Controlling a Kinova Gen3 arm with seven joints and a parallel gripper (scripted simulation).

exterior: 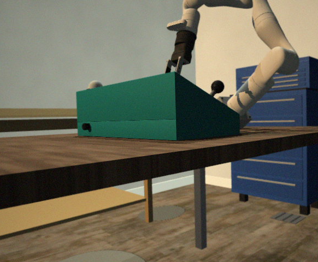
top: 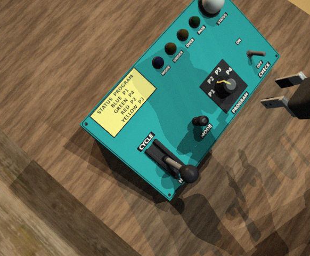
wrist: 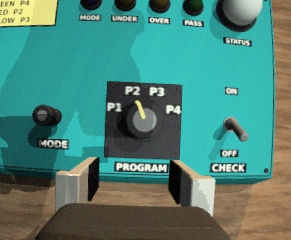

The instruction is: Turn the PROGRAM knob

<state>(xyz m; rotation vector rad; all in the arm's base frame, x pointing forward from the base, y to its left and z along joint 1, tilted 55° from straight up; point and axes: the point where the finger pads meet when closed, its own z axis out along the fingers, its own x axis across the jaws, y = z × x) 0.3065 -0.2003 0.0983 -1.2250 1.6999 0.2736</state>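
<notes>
The teal console lies 14 cm below my hand, 12 cm ahead of it and 5 cm to the left of it. The rest, counted from my hand: cycle lever (23 cm to the left, 11 cm below, 7 cm ahead); mode button (12 cm below, 11 cm to the left, 9 cm ahead); check toggle (13 cm to the right, 13 cm below, 9 cm ahead).
</notes>
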